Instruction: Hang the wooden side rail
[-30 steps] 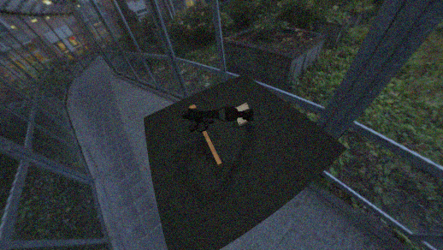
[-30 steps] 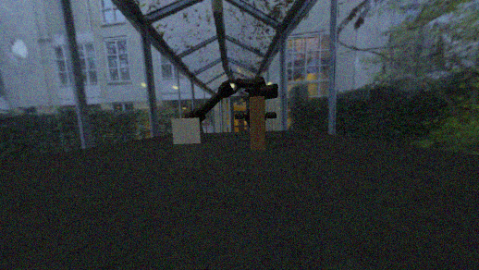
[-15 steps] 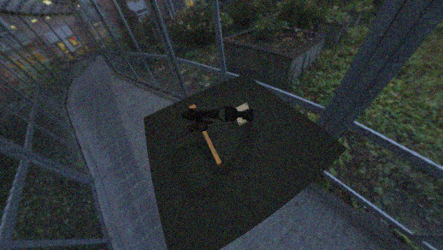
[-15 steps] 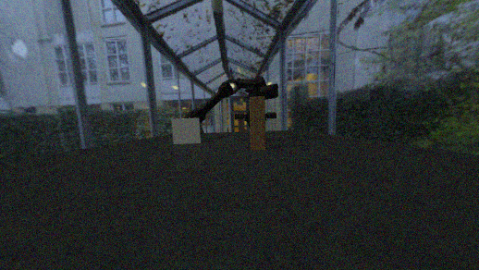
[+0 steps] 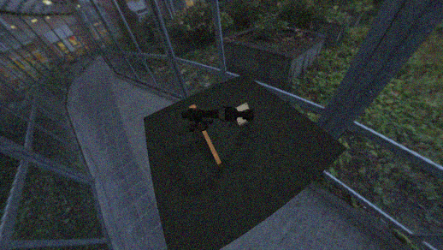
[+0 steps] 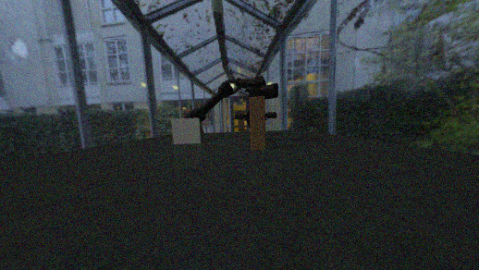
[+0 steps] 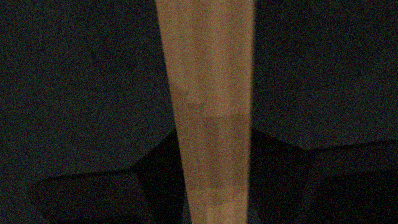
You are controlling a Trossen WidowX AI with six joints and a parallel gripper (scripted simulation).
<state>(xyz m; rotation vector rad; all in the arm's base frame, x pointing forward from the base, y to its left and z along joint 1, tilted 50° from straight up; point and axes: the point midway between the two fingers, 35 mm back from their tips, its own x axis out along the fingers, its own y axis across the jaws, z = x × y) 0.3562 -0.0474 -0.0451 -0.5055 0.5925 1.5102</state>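
My gripper tip is now 150 mm to the left of the headboard post and 40 mm below it.
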